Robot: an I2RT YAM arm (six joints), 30 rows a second.
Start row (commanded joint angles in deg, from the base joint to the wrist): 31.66, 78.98, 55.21, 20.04, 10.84, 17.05
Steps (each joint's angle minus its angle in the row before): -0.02, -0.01, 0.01, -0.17, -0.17, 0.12; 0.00, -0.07, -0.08, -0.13, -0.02, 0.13; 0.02, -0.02, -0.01, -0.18, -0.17, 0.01; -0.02, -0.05, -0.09, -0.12, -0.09, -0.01; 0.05, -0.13, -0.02, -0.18, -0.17, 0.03; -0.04, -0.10, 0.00, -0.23, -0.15, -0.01; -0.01, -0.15, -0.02, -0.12, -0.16, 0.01; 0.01, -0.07, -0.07, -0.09, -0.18, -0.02; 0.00, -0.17, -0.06, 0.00, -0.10, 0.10; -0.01, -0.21, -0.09, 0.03, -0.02, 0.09; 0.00, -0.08, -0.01, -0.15, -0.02, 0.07; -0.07, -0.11, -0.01, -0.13, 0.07, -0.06; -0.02, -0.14, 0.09, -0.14, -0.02, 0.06; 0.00, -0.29, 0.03, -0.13, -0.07, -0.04; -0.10, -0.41, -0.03, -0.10, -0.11, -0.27; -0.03, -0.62, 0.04, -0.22, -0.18, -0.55; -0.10, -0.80, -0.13, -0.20, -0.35, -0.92; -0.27, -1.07, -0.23, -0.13, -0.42, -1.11
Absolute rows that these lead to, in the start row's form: 31.64, 78.97, 55.22, 19.87, 10.67, 17.17; 31.64, 78.90, 55.14, 19.74, 10.65, 17.30; 31.66, 78.88, 55.13, 19.56, 10.48, 17.31; 31.64, 78.83, 55.04, 19.44, 10.39, 17.30; 31.69, 78.70, 55.02, 19.26, 10.22, 17.33; 31.65, 78.60, 55.02, 19.03, 10.07, 17.32; 31.64, 78.45, 55.00, 18.91, 9.91, 17.33; 31.65, 78.38, 54.93, 18.82, 9.73, 17.31; 31.65, 78.21, 54.87, 18.82, 9.63, 17.41; 31.64, 78.00, 54.78, 18.85, 9.61, 17.50; 31.64, 77.92, 54.77, 18.70, 9.59, 17.57; 31.57, 77.81, 54.76, 18.57, 9.66, 17.51; 31.55, 77.67, 54.85, 18.43, 9.64, 17.57; 31.55, 77.38, 54.88, 18.30, 9.57, 17.53; 31.45, 76.97, 54.85, 18.20, 9.46, 17.26; 31.42, 76.35, 54.89, 17.98, 9.28, 16.71; 31.32, 75.55, 54.76, 17.78, 8.93, 15.79; 31.05, 74.48, 54.53, 17.65, 8.51, 14.68
